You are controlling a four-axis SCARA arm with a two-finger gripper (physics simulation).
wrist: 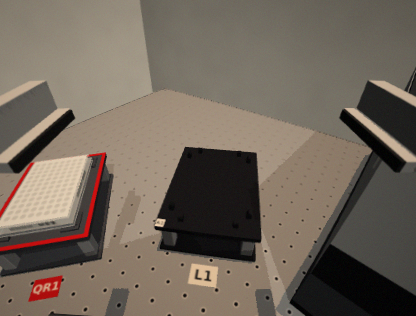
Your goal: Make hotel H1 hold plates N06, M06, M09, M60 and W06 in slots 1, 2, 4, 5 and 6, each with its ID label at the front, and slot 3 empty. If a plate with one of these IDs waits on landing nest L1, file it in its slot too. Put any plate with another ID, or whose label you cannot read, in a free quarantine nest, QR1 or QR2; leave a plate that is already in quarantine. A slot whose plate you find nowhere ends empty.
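The landing nest L1 is a black raised platform at the centre, with no plate on it; its L1 label lies in front of it. The quarantine nest QR1 stands at the left with a red rim and its red QR1 label in front. A white well plate sits on QR1; the marks on its front edge are too small to read. My gripper is open and empty, its two fingers wide apart at the left and right, above and clear of the nests. Hotel H1 and QR2 do not show in this view.
A large dark and grey device stands at the right edge, close to L1. Grey walls rise behind the perforated table. The edge of a dark object shows at the bottom left.
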